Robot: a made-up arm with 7 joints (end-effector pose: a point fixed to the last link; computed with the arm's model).
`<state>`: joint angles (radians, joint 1 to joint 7).
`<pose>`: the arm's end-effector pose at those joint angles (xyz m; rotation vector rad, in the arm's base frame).
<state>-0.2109 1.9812 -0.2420 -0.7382 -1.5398 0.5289 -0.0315</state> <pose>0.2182 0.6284 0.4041 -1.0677 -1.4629 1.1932</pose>
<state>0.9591 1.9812 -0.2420 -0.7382 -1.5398 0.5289 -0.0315</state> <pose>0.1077 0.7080 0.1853 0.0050 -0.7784 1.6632</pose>
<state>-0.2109 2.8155 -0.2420 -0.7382 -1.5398 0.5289 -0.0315</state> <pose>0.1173 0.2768 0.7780 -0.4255 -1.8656 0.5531</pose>
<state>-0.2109 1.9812 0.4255 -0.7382 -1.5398 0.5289 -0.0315</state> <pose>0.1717 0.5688 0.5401 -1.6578 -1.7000 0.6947</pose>
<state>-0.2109 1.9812 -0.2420 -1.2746 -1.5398 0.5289 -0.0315</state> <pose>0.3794 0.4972 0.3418 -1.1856 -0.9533 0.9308</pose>
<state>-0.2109 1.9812 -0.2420 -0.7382 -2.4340 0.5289 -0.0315</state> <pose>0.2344 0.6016 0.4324 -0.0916 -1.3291 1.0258</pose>
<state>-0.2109 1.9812 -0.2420 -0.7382 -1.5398 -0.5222 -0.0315</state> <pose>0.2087 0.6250 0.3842 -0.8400 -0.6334 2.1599</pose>
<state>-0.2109 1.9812 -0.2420 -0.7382 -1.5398 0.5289 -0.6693</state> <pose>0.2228 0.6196 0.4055 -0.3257 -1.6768 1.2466</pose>
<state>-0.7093 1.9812 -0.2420 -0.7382 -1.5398 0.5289 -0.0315</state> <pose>0.1743 0.5920 0.5041 -1.5105 -1.6776 0.8551</pose>
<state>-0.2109 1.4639 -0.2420 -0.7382 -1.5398 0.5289 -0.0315</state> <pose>0.2847 0.6493 0.0813 -1.4278 -1.0844 1.5429</pose>
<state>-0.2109 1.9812 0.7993 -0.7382 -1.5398 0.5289 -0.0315</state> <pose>0.1069 0.5441 0.5948 -1.9632 -1.7795 0.3490</pose>
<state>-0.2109 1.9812 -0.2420 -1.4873 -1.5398 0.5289 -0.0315</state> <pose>0.4182 0.4264 0.3098 -1.2120 -0.7530 0.8215</pose>
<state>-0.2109 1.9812 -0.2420 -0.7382 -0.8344 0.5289 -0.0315</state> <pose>0.2248 0.6351 0.3717 -1.8846 -1.4174 1.2124</pose>
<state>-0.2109 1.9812 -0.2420 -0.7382 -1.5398 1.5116 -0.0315</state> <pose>0.2139 0.6162 0.4206 -1.0648 -1.9254 0.0891</pose>
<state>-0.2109 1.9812 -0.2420 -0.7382 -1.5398 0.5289 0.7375</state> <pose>0.2193 0.6383 0.3974 -1.8858 -1.0328 0.9950</pose>
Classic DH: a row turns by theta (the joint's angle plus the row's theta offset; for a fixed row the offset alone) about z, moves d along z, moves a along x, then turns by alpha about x. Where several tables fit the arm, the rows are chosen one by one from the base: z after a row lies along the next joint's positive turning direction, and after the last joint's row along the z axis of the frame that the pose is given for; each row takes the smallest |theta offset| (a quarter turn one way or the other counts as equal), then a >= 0, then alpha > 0; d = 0 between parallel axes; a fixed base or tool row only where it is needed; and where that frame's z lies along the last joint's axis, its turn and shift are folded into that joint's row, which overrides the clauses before.
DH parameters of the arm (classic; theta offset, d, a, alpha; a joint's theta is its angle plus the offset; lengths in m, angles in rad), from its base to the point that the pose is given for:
base (fixed): 0 0.1402 -0.0128 -1.2217
joint 1: 1.5708 0.0353 0.0033 1.5708
joint 2: 1.2217 0.0021 0.0043 -1.5708
joint 3: -1.5708 -0.28 0.0495 -1.5708
joint 4: 0 -0.002 -0.0568 1.5708
joint 5: 0 -0.3735 -0.0075 -1.5708
joint 6: 0 -0.0362 0.0243 1.5708
joint 7: -0.5282 -0.0326 -0.002 0.7954
tool (fixed): -0.5726 0.0222 0 0

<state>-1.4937 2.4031 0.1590 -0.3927 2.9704 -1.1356 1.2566</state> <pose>-0.3574 0.4787 0.4618 1.5377 1.0840 -0.8792</pose>
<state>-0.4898 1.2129 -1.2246 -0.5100 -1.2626 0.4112 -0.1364</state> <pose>0.2820 0.5868 -0.1429 -0.8335 -0.5402 1.9122</pose>
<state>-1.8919 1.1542 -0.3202 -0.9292 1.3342 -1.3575 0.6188</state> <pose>0.2840 0.1546 0.6565 0.3861 2.2436 -1.4016</pose>
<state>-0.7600 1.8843 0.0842 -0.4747 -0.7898 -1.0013 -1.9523</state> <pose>0.1337 0.6003 0.4530 -0.4835 -0.9430 1.0292</pose>
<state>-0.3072 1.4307 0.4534 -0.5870 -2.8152 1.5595 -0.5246</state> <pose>0.2123 0.6518 0.2627 -0.2088 -2.1737 0.1769</pose>
